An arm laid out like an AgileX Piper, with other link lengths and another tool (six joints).
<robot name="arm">
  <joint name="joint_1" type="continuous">
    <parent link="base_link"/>
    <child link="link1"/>
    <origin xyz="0 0 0.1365"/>
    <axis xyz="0 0 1"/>
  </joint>
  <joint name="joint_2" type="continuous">
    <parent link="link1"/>
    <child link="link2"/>
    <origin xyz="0 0 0" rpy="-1.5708 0 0"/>
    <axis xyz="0 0 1"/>
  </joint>
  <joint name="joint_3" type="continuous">
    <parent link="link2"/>
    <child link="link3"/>
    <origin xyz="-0.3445 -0.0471 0"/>
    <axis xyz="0 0 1"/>
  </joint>
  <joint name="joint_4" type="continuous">
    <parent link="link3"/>
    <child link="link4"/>
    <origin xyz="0.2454 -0.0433 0" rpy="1.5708 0 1.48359"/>
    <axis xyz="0 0 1"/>
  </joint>
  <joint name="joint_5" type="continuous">
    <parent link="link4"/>
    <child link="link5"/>
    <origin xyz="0 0 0" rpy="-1.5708 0 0"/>
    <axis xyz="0 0 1"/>
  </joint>
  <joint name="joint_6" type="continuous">
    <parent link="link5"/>
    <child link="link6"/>
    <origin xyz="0 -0.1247 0" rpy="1.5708 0 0"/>
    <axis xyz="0 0 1"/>
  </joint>
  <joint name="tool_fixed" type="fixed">
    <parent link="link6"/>
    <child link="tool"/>
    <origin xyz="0.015 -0.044 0.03" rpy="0.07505 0 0.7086"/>
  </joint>
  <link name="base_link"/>
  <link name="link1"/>
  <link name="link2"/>
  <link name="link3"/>
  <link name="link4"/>
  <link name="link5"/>
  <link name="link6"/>
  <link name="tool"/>
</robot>
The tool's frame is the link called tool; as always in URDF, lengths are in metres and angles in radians. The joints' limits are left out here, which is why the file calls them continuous.
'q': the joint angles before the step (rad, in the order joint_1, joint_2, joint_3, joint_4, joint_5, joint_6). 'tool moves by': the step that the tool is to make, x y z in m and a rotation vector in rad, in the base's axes. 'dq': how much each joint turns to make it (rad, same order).
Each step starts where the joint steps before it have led.
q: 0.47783 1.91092 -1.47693 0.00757 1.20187 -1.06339
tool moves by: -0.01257 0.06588 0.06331 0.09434 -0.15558 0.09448
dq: 0.14730 -0.04661 -0.14710 -0.00758 0.01158 0.05461
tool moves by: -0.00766 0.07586 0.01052 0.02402 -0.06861 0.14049
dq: 0.14169 0.08817 -0.16491 -0.02668 0.00880 0.00419
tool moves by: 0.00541 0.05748 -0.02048 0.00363 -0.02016 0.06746
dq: 0.07454 0.13897 -0.15743 -0.01432 0.00213 0.00829
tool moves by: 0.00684 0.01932 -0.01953 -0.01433 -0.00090 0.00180
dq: 0.01882 0.07605 -0.06669 -0.01536 0.00168 0.01866
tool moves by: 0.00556 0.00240 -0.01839 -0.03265 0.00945 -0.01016
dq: 0.00001 0.04014 -0.01035 -0.01726 0.00185 0.01190
